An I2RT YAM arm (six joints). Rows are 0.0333 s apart.
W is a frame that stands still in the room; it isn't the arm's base.
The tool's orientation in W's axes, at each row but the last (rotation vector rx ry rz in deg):
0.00, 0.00, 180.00
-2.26, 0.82, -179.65
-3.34, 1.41, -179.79
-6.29, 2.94, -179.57
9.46, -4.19, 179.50
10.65, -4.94, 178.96
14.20, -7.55, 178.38
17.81, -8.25, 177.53
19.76, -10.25, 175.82
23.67, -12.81, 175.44
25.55, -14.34, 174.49
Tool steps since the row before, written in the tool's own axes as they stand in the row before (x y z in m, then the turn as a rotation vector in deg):
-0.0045, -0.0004, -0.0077, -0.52, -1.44, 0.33
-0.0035, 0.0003, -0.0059, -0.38, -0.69, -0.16
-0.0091, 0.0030, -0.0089, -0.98, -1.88, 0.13
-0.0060, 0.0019, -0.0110, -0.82, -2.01, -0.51
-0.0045, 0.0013, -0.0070, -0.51, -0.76, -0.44
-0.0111, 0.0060, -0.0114, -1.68, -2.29, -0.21
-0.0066, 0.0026, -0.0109, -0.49, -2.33, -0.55
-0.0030, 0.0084, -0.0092, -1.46, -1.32, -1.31
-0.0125, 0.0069, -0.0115, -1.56, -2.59, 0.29
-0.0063, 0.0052, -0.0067, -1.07, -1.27, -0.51
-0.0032, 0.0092, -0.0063, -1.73, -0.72, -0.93
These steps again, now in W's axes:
0.0045, 0.0004, -0.0077, 0.52, 1.44, 0.33
0.0034, -0.0002, -0.0060, 0.37, 0.69, -0.16
0.0088, -0.0028, -0.0093, 0.98, 1.88, 0.12
0.0052, -0.0015, -0.0114, 0.77, 2.03, -0.50
0.0037, -0.0010, -0.0075, 0.47, 0.78, -0.46
0.0096, -0.0054, -0.0129, 1.68, 2.28, -0.28
0.0047, -0.0017, -0.0120, 0.45, 2.36, -0.43
0.0008, -0.0075, -0.0103, 1.22, 1.42, -1.45
0.0092, -0.0059, -0.0147, 1.74, 2.48, 0.21
0.0040, -0.0043, -0.0088, 0.98, 1.31, -0.60
0.0006, -0.0081, -0.0083, 1.45, 0.81, -1.27

